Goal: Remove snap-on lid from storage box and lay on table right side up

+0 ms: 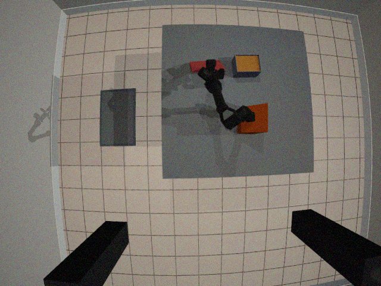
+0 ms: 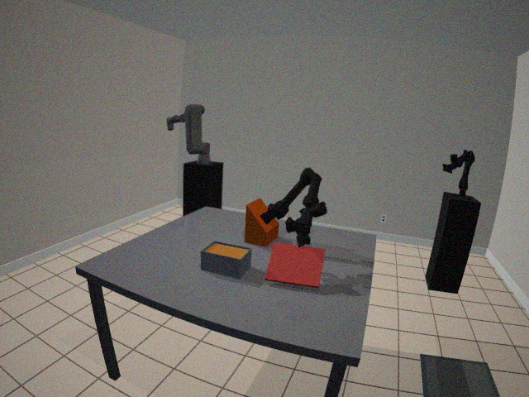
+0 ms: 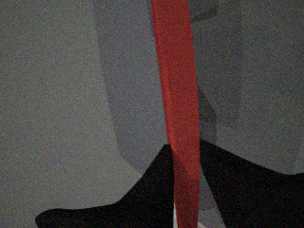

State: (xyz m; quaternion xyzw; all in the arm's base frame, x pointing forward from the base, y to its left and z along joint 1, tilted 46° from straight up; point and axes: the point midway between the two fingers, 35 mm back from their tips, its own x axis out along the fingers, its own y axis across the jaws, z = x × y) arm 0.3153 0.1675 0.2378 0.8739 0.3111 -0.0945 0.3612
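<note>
My gripper tip is 70 mm short of the red lid, 10 mm to the right of it and 50 mm above it. Also, from my gripper tip: grey-blue storage box 90 mm ahead, 320 mm to the right, 90 mm below.
</note>
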